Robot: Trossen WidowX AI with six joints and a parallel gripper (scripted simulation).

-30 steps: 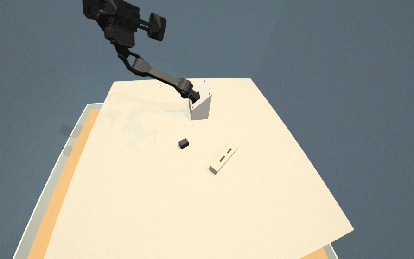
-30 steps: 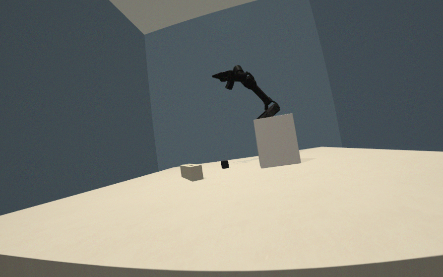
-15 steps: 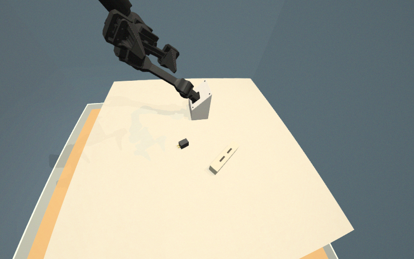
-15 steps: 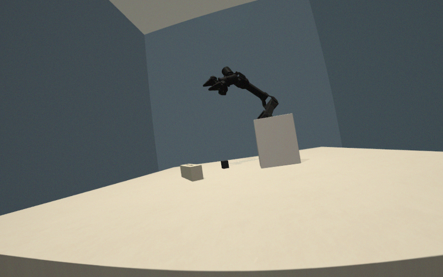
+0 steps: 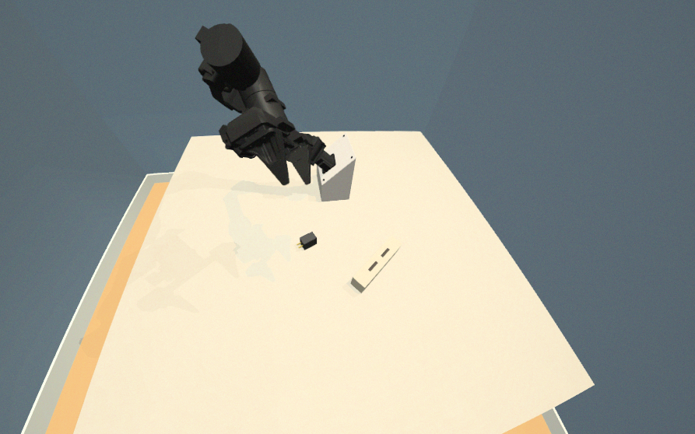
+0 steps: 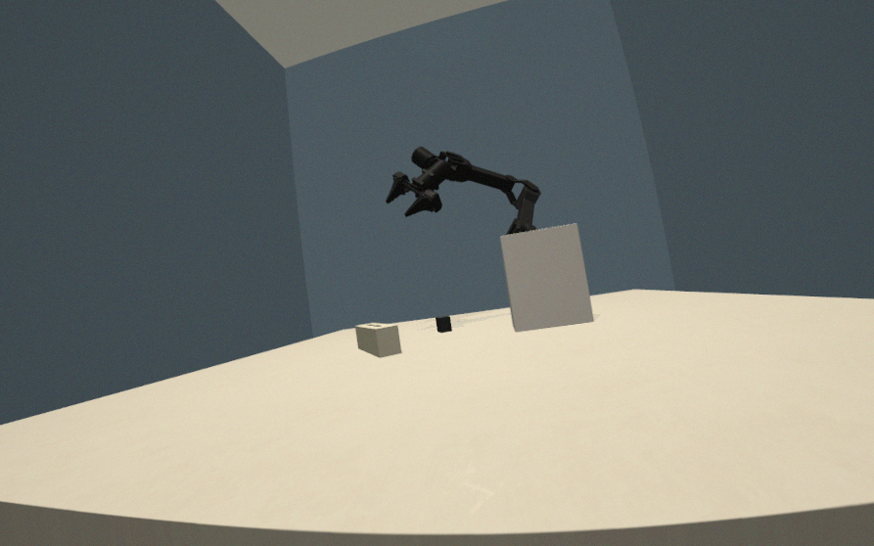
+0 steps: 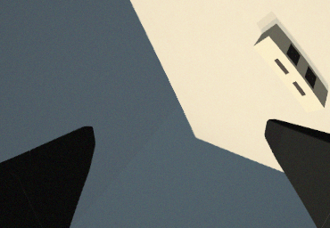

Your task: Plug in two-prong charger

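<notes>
Now: the black charger 35 cm below my gripper tip, 8 cm behind it and 1 cm to the right of it.
</notes>
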